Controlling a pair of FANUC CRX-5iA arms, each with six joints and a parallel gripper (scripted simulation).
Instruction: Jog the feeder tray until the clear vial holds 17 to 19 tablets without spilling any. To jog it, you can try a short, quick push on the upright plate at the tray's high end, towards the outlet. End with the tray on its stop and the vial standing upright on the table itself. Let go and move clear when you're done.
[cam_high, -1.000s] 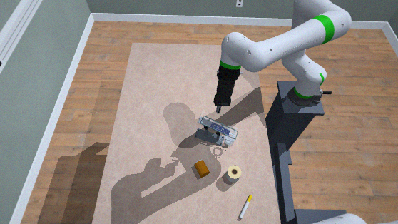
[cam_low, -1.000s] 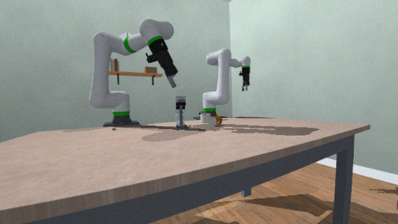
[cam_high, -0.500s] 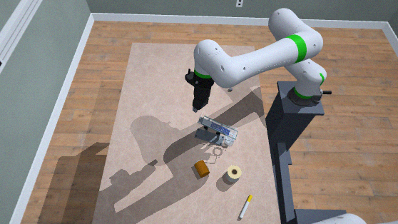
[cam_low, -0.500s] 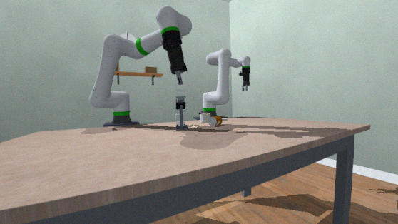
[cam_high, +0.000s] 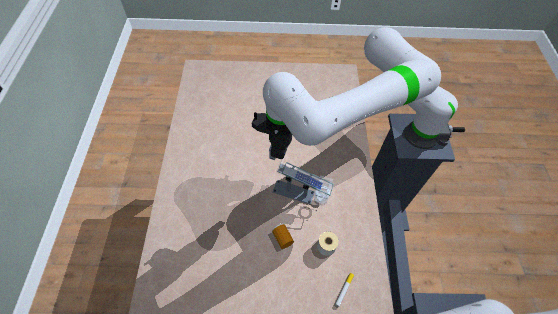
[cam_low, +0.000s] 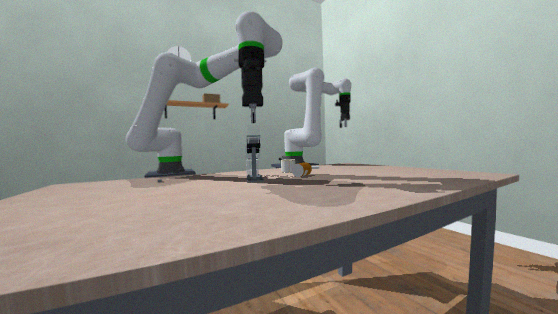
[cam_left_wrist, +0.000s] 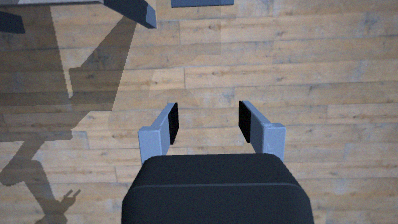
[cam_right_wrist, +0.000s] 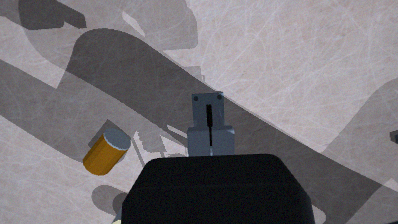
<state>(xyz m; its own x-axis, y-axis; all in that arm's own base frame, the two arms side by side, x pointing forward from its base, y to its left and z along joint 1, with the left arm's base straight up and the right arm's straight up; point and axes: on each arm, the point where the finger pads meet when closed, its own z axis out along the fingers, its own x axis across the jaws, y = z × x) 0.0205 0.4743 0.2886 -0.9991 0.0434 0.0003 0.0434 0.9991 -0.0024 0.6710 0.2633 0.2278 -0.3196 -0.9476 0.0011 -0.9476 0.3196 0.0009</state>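
Now: right hand 100 mm past the feeder tray, 30 mm to the right of it and 80 mm above it. Also, from my right hand: pale roll 220 mm behind, 240 mm to the left, 200 mm below; then orange bottle 50 mm behind, 220 mm to the left, 200 mm below; then clear vial 200 mm behind, 50 mm to the left, 190 mm below.
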